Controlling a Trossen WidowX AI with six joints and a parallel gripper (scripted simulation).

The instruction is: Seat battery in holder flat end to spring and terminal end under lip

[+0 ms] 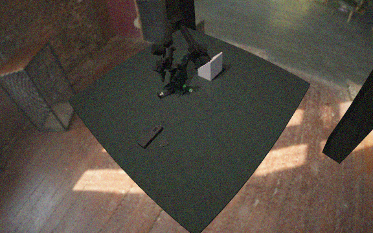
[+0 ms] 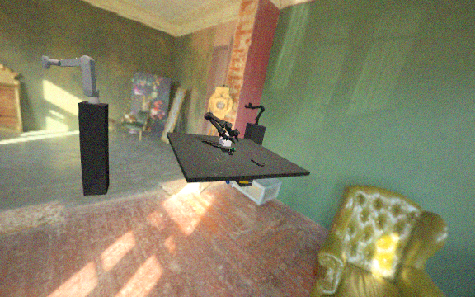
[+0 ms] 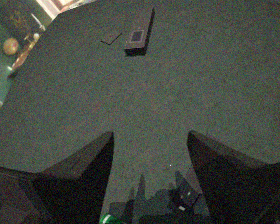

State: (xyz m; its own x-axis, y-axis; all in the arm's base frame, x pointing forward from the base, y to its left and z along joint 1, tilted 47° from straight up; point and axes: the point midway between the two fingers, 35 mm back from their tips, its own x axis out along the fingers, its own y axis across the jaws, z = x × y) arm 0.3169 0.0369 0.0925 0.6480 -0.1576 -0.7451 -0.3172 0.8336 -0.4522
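My gripper tip is 13 cm past the battery, 12 cm above it and 4 cm to the right of it.
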